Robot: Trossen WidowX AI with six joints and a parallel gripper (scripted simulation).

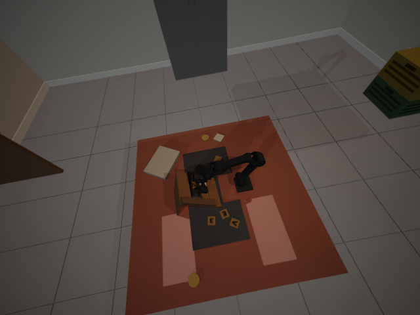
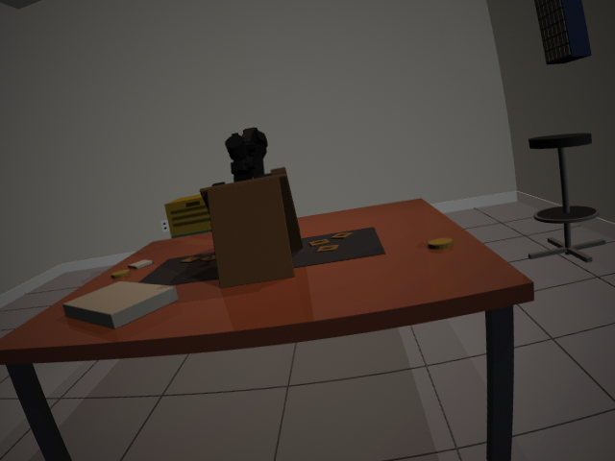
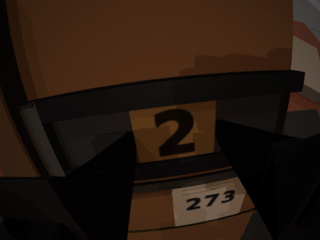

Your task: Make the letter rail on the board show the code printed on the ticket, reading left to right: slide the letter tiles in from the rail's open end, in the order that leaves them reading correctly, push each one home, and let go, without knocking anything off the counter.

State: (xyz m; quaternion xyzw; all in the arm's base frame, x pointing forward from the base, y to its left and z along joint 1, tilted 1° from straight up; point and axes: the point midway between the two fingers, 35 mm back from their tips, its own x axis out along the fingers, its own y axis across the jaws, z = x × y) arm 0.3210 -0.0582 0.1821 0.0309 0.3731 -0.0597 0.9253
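The white ticket is 60 mm behind my gripper tip, 30 mm to the right of it and 70 mm below it. From my gripper tip the other things lie so: book (190 mm ahead, 390 mm to the right, 160 mm below); dark mat (140 mm behind, 20 mm to the left, 170 mm below); tile (right at my gripper tip).
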